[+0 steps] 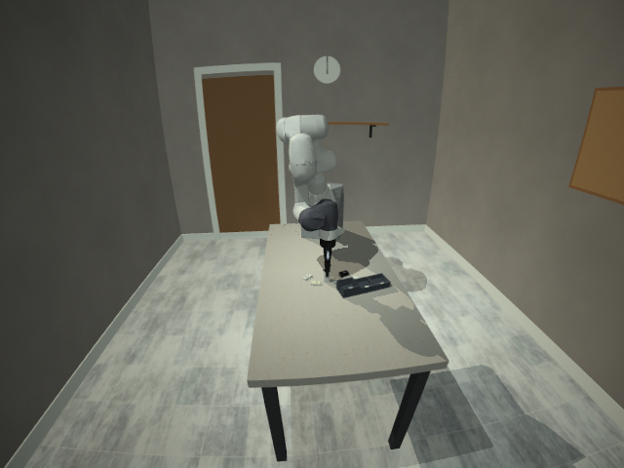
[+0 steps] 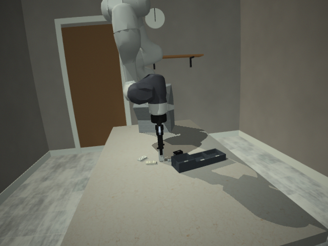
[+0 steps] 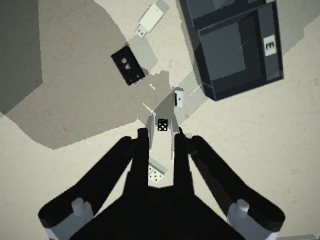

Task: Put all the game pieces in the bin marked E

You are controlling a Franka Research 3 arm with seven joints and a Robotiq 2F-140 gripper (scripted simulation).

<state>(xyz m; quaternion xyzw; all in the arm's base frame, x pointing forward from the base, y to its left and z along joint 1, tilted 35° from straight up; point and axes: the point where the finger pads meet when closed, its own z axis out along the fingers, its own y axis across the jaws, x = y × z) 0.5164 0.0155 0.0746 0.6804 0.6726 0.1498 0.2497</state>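
My hand is 30 mm above the black die. The rest, counted from my hand: dark three-part bin: 170 mm to the left, 80 mm ahead, 10 mm below; then black box: 80 mm to the left, 40 mm behind, 30 mm below; then white usb stick: 140 mm to the left, 30 mm below, 10 mm behind.
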